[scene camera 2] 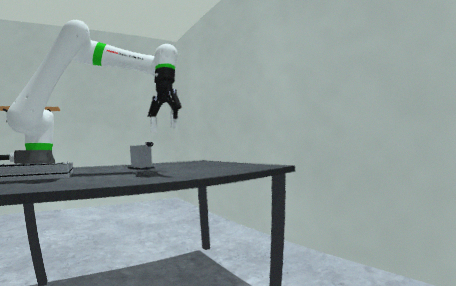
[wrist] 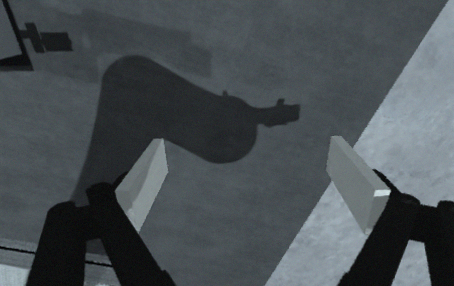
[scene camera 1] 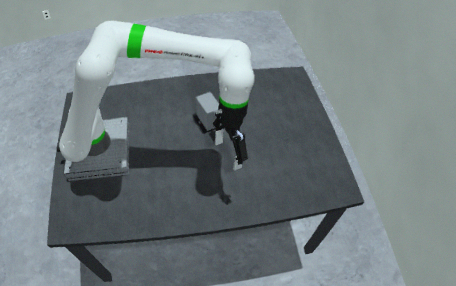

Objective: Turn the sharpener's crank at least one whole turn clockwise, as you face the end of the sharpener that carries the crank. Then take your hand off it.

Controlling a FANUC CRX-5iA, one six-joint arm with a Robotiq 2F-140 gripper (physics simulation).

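Where they show: gripper, between the fingertips: [scene camera 2: 163, 130] [wrist: 245, 154] [scene camera 1: 227, 155]; arm's base, origin of its link: [scene camera 2: 39, 163] [scene camera 1: 95, 143].
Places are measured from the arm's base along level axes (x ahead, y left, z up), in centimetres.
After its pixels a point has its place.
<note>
The sharpener [scene camera 1: 206, 102] @[x 53.8, y 2.2, z 7.2 cm] [scene camera 2: 140, 157] @[x 52.2, y -4.0, z 0.7 cm] [wrist: 7, 37] @[x 54.3, y -3.9, z -3.4 cm] is a light grey block on a dark base, standing upright on the table [scene camera 1: 290, 150] @[x 85.3, y -25.1, z -5.6 cm]. Its crank's black knob [scene camera 2: 149, 144] @[x 55.8, y -8.9, z 7.4 cm] is near the upper right edge of the block in the second scene view. In the wrist view a dark crank-like outline stands right of the sharpener; whether it is the crank or its shadow I cannot tell. My gripper [scene camera 1: 228, 151] @[x 52.5, y -31.8, z 12.9 cm] [scene camera 2: 164, 123] @[x 52.5, y -31.8, z 12.9 cm] [wrist: 245, 154] @[x 52.5, y -31.8, z 12.9 cm] is open and empty, pointing down. It hangs above and to the right of the knob in the second scene view, apart from it, and hides part of the sharpener in the first.
The arm's base plate [scene camera 1: 117, 129] @[x 11.4, y 5.4, z -0.5 cm] stands at the left of the table. The arm's shadow [scene camera 1: 207, 175] @[x 45.8, y -26.9, z -5.6 cm] [wrist: 175, 110] @[x 47.5, y -24.0, z -5.6 cm] falls across the tabletop. The table's edge runs diagonally under the right finger in the wrist view, with pale floor [wrist: 425, 125] beyond it.
</note>
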